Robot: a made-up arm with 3 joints. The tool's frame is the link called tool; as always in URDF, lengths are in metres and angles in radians.
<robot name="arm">
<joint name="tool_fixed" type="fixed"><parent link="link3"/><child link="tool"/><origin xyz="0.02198 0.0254 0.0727" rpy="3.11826 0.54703 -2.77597"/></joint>
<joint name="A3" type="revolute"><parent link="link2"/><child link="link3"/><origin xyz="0.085 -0.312 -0.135" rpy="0.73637 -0.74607 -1.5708"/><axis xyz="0 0 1"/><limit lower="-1.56" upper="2.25" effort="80" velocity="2.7"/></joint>
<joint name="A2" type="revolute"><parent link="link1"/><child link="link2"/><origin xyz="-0.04 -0.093 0.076" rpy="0 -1.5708 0"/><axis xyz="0 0 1"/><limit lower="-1.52" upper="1.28" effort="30" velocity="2.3"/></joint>
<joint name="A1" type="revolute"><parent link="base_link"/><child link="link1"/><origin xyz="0.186 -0.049 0.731" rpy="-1.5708 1.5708 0"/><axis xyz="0 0 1"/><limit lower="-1.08" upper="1.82" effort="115" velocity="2.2"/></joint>
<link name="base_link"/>
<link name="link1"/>
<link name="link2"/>
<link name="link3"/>
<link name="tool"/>
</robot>
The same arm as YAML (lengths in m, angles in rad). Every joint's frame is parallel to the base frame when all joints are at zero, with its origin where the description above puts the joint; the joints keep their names.
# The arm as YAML. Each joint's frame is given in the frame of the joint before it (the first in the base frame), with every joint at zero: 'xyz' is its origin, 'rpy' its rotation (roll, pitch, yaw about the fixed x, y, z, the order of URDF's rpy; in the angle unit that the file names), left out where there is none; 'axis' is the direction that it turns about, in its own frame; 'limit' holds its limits. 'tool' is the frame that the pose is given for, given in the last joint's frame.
units:
  length: m
  angle: rad
joints:
  - name: A1
    type: revolute
    origin:
      xyz: [0.186, -0.049, 0.731]
    axis: "+y"
    limit:
      lower: -1.08
      upper: 1.82
  - name: A2
    type: revolute
    origin:
      xyz: [0.093, 0.076, 0.04]
    axis: "+z"
    limit:
      lower: -1.52
      upper: 1.28
  - name: A3
    type: revolute
    origin:
      xyz: [0.312, 0.085, -0.135]
    axis: [-0.5029, -0.6716, 0.5441]
    limit:
      lower: -1.56
      upper: 2.25
tool:
  origin:
    xyz: [-0.032, -0.03, 0.067]
    rpy: [1.7434, 1.3467, 2.5544]

